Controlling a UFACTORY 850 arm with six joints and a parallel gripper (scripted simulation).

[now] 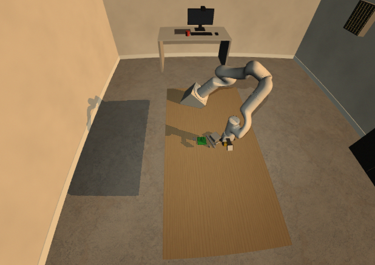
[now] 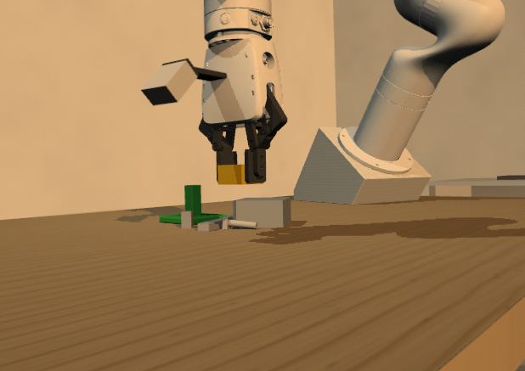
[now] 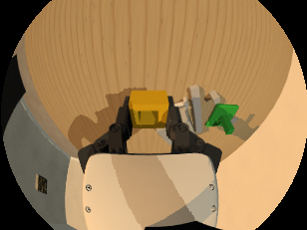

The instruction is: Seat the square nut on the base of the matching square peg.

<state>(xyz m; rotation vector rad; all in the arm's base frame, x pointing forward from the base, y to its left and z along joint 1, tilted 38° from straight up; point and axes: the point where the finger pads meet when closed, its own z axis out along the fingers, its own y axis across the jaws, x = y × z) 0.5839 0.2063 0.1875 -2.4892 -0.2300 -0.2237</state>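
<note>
The grey block is 10 cm behind my hand, 9 cm to the right of it and 7 cm below it.
</note>
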